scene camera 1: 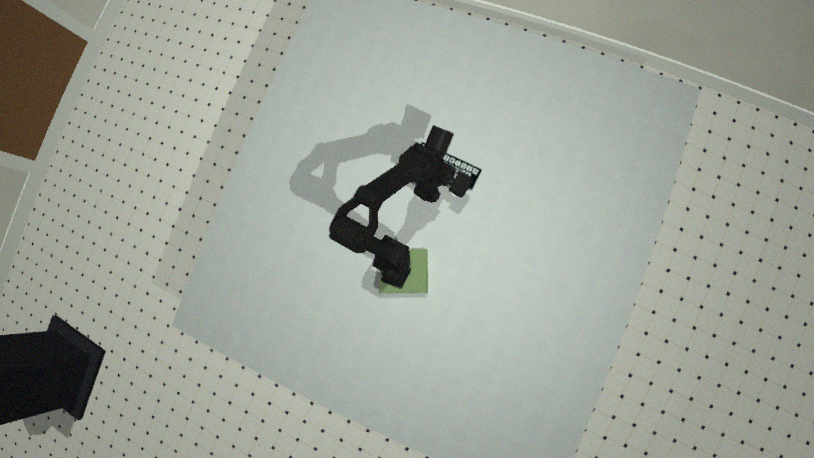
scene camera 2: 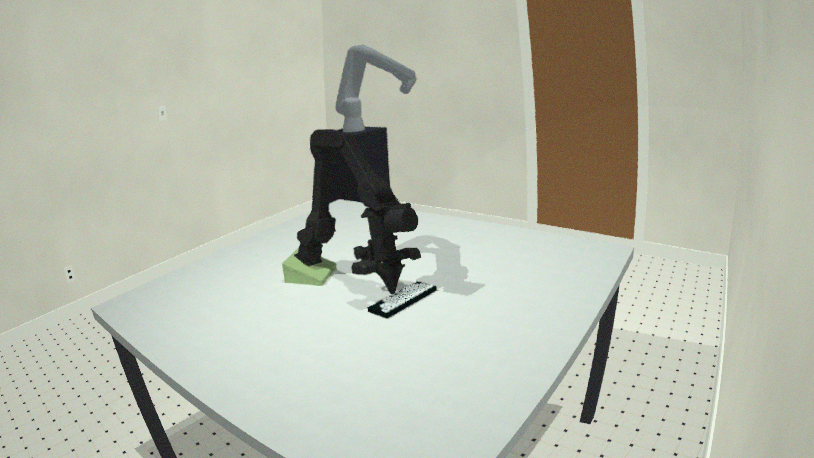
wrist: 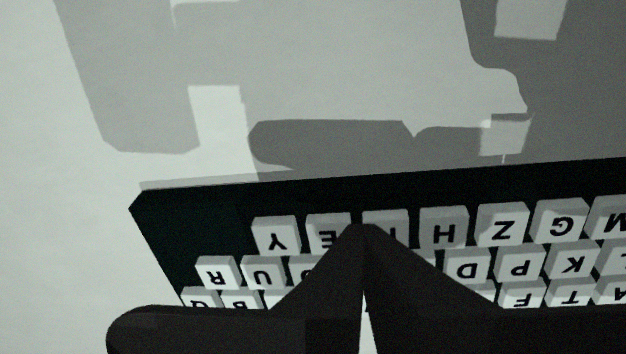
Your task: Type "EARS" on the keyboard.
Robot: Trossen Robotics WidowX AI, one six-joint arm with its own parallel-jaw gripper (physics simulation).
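Frame: origin at the arm's base, x right, y ahead, z up, level; millimetres.
Seen in the pictures: gripper, between the fingertips: (scene camera 1: pixel 446 172) (scene camera 2: pixel 392 293) (wrist: pixel 360 237); arm's base, origin of its link: (scene camera 1: pixel 396 275) (scene camera 2: pixel 307 258).
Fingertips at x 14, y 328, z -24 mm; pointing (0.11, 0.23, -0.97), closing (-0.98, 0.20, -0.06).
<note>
Pixels of each thing's middle, then the offset from my fingertips to it. Level surfaces: height alone.
- black keyboard, middle of its body: (wrist: pixel 398 256) (scene camera 2: pixel 402 298) (scene camera 1: pixel 446 165) dz -12, dx -11, dy +23 mm
- E key, middle of its body: (wrist: pixel 330 234) dz -6, dx +11, dy +3 mm
- R key, middle of its body: (wrist: pixel 219 273) dz -6, dx +59, dy +18 mm
- pale table, height of its surface: dz -21 mm
The black keyboard (scene camera 1: pixel 463 165) (scene camera 2: pixel 405 298) (wrist: pixel 192 215) has white letter keys, upside down in the wrist view. My gripper (scene camera 2: pixel 392 291) (wrist: pixel 360 237) is shut and empty, tips pointing down at the row with Y, E, H and Z. In the wrist view the tips overlap the lower left of a mostly covered key right of the E key (wrist: pixel 322 231). The R key (wrist: pixel 217 274) is at left; the A key (wrist: pixel 618 295) is cut by the right edge. The S key does not show; the fingers hide several keys. I cannot tell whether the tips touch a key.
My arm stands on a green wedge base (scene camera 1: pixel 420 270) (scene camera 2: pixel 304 275) on the pale table (scene camera 1: pixel 523 296) (scene camera 2: pixel 352 370). Behind it in scene camera 2 is a dark stand (scene camera 2: pixel 372 162) bearing a grey arm (scene camera 2: pixel 352 74). A brown door (scene camera 2: pixel 583 113) is at the back right.
</note>
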